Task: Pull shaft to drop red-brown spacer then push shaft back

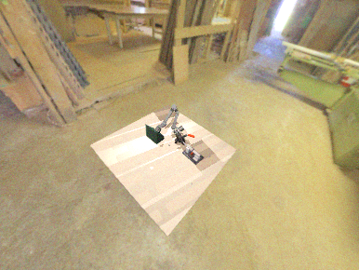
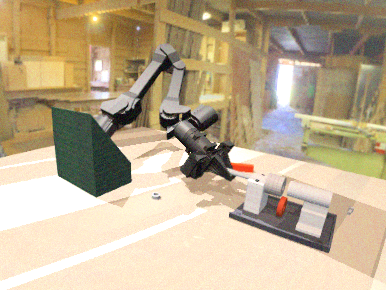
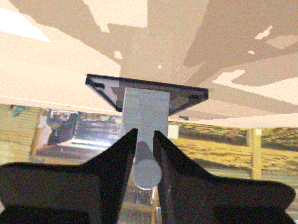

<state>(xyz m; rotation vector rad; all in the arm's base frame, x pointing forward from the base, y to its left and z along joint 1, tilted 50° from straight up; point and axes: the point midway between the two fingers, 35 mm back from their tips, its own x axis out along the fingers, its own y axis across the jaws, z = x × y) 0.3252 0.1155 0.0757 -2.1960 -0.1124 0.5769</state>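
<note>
Now: the thin shaft 4 cm ahead of my gripper tip and 2 cm above it. From my gripper tip the other things lie so: red-brown spacer: 13 cm ahead, 3 cm below, 2 cm to the right.
</note>
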